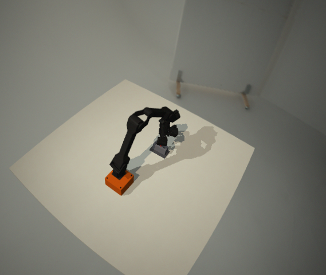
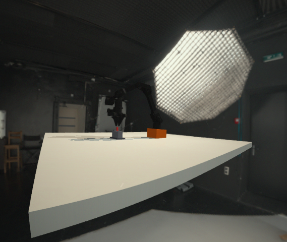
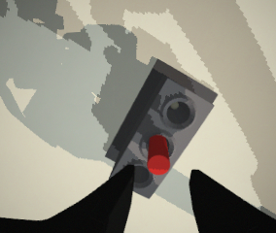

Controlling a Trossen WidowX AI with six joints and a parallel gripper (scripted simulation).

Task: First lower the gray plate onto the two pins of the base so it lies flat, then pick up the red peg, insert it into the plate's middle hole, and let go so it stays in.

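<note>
Now: the red peg 40 mm below my gripper tip. Round my gripper tip: gray plate 50 mm below; then dark flat base 90 mm below.
</note>
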